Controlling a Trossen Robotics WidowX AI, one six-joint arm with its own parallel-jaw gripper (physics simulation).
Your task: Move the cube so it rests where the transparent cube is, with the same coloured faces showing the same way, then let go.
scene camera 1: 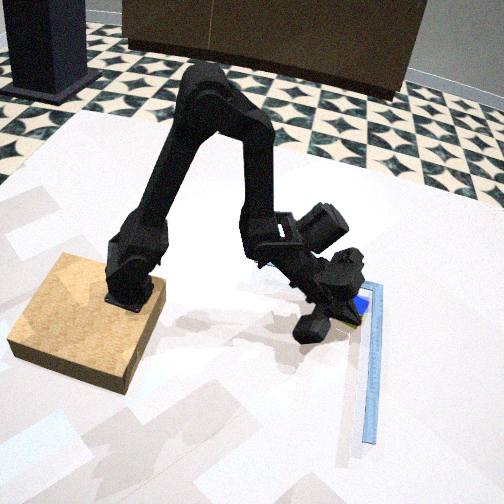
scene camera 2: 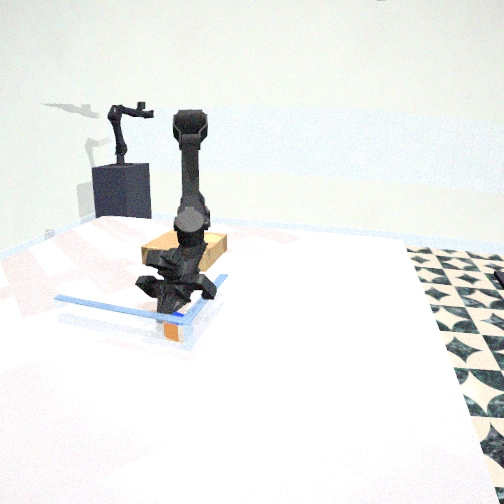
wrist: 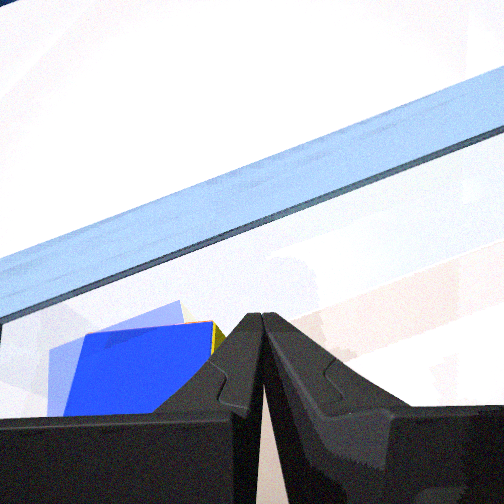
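The cube point(wrist: 140, 368) shows a blue face with a yellow edge in the wrist view, low left, beside my fingers. A pale transparent cube point(wrist: 120, 335) overlaps it, slightly offset and tilted. In scene camera 1 the cube's blue face point(scene camera 1: 362, 305) peeks out behind the gripper point(scene camera 1: 325, 322). In scene camera 2 an orange face point(scene camera 2: 174, 330) shows below the gripper point(scene camera 2: 178, 300). My gripper point(wrist: 262, 335) is shut with the fingertips together and nothing between them; the cube lies to its left.
A light blue L-shaped rail point(scene camera 1: 373, 365) runs along the white table next to the cube, also seen in the wrist view point(wrist: 250, 205). The arm's base stands on a wooden block point(scene camera 1: 85, 320). A dark pedestal point(scene camera 2: 122, 190) stands far behind.
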